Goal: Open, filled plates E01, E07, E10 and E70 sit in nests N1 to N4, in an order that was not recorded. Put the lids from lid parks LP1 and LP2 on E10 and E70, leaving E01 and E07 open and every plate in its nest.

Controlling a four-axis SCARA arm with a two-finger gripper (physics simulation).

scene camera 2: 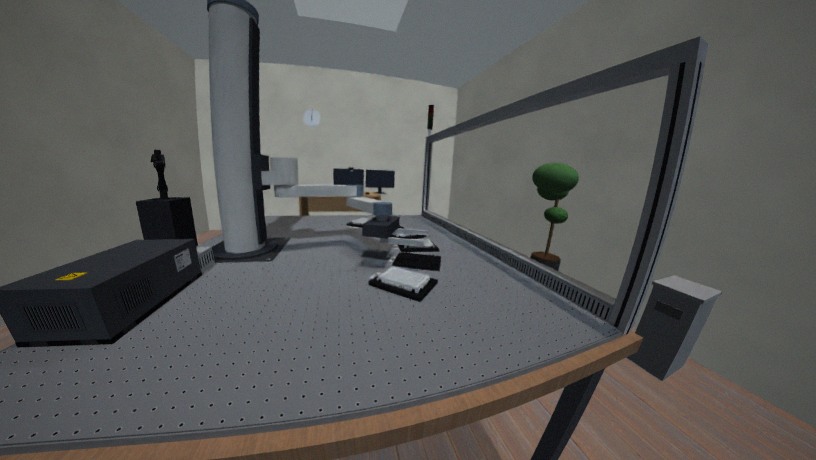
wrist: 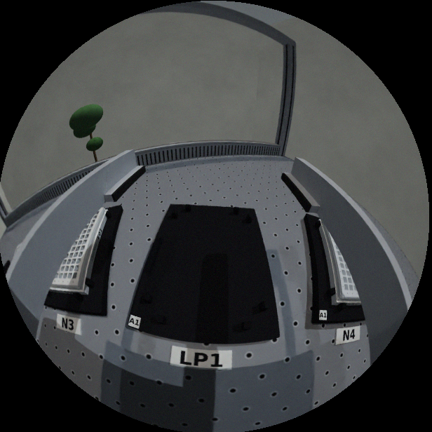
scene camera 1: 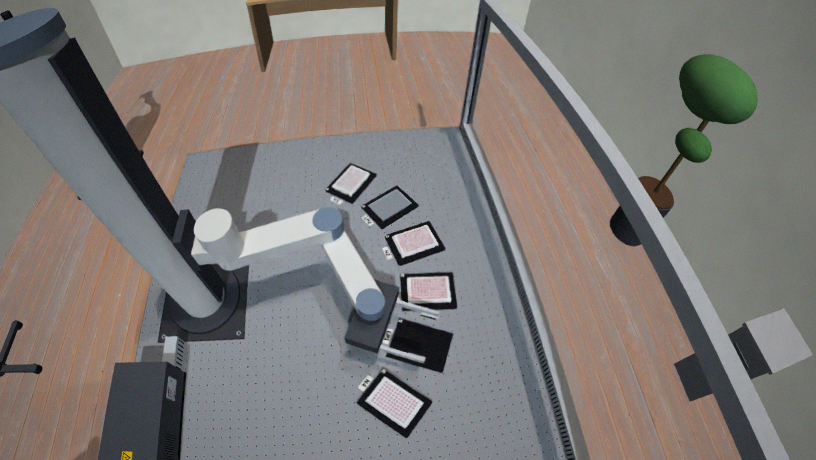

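Pixels of known places: gripper, fingertip midpoint: (scene camera 2: 426, 238) (scene camera 1: 431, 337); arm's base at its link origin: (scene camera 2: 246, 251) (scene camera 1: 206, 299).
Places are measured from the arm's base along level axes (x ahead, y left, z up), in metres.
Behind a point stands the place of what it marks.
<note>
My gripper (scene camera 1: 431, 337) @[z 0.107, x 0.685, y -0.231 m] (wrist: 213, 157) is open and empty, its fingers above and on either side of lid park LP1 (scene camera 1: 422, 344) @[z 0.023, x 0.669, y -0.220 m] (scene camera 2: 417, 261) @[z 0.023, x 0.656, y -0.236 m] (wrist: 165, 260), a bare black base with no lid. The plate in N4 (scene camera 1: 395, 403) @[z 0.041, x 0.569, y -0.381 m] (scene camera 2: 402, 278) @[z 0.041, x 0.559, y -0.393 m] (wrist: 345, 270) has a clear, lid-like edge in the wrist view, partly hidden by a finger. The plate in N3 (scene camera 1: 428, 288) @[z 0.039, x 0.714, y -0.052 m] (wrist: 82, 255) sits on the other side; its number cannot be read. The plates in N2 (scene camera 1: 415, 241) @[z 0.033, x 0.704, y 0.125 m] and N1 (scene camera 1: 351, 180) @[z 0.033, x 0.515, y 0.422 m] sit farther back. A greyish clear lid (scene camera 1: 390, 205) @[z 0.031, x 0.644, y 0.286 m] lies in lid park LP2, between N1 and N2.
The arm's column (scene camera 1: 114, 171) @[z 0.616, x 0.061, y -0.044 m] (scene camera 2: 234, 125) @[z 0.474, x 0.029, y -0.069 m] stands at the left of the perforated table. A dark control box (scene camera 1: 142, 408) @[z 0.128, x -0.092, y -0.377 m] (scene camera 2: 102, 285) @[z 0.123, x -0.035, y -0.530 m] is near it. A framed screen (scene camera 1: 571, 114) @[z 0.603, x 1.004, y 0.029 m] (scene camera 2: 674, 171) @[z 0.373, x 1.004, y -0.724 m] runs along the right edge, beyond the arc of nests and parks.
</note>
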